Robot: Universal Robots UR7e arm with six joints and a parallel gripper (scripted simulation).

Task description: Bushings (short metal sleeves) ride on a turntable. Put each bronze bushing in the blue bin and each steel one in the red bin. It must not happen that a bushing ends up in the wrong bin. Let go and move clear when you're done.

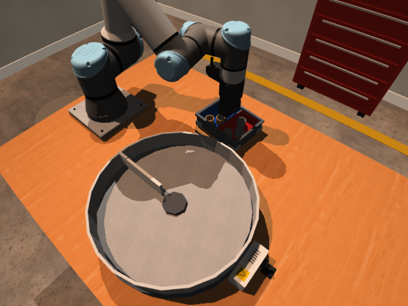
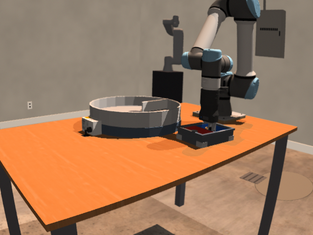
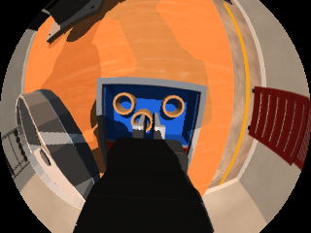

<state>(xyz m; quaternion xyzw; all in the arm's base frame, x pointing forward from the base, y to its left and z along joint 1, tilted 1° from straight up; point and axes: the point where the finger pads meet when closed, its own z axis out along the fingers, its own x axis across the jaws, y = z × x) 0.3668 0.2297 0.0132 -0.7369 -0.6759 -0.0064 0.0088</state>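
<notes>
Right now the bin is 3 cm ahead of my hand. Round my hand: turntable: 36 cm to the right, 11 cm ahead, 2 cm above.
</notes>
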